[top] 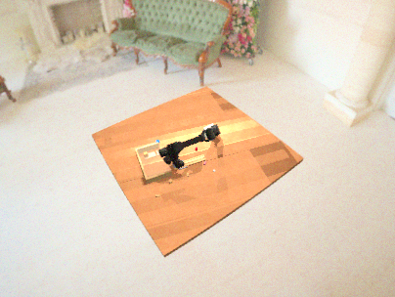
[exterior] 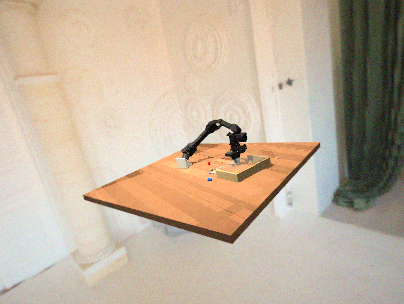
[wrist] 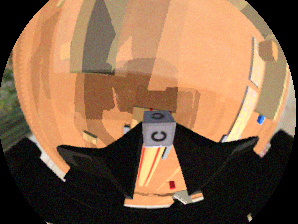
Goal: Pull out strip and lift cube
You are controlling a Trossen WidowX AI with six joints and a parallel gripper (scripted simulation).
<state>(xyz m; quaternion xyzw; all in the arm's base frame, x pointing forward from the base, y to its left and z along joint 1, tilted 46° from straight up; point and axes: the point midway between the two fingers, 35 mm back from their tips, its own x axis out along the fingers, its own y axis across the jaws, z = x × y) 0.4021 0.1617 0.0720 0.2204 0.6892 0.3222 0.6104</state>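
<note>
Right now my gripper tip is 11 cm past the pale strip, 1 cm to the right of it and 1 cm above it. The rest, counted from my gripper tip: grey labelled cube: 1 cm above; then small red piece: 22 cm behind, 8 cm to the right; then small blue piece: 31 cm to the right, 1 cm below, 1 cm ahead.
</note>
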